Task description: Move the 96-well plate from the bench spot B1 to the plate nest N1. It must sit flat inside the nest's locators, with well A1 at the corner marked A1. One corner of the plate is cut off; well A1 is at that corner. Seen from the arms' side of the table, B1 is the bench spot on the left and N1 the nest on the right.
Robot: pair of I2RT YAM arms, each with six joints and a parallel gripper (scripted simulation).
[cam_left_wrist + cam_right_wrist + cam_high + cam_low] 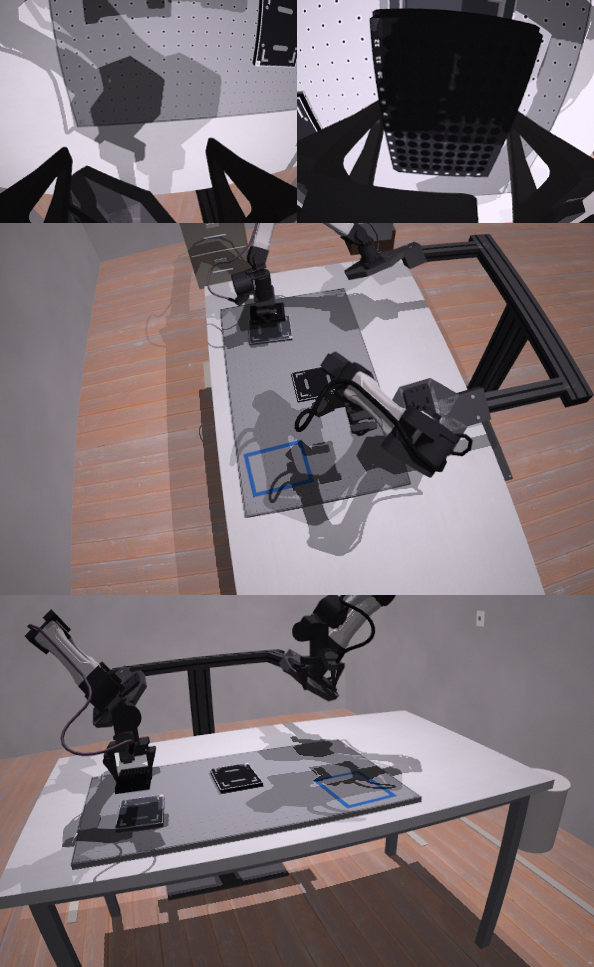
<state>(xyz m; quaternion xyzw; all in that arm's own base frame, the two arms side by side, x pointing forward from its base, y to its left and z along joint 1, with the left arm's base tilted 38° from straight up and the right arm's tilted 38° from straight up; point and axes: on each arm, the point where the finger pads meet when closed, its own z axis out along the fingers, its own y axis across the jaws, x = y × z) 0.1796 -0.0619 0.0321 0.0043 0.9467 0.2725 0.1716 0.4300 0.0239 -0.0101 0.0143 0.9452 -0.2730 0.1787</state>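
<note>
My right hand is 100 mm above the nest N1. From my right hand the other things lie so: black 96-well plate: right at my right hand.
</note>
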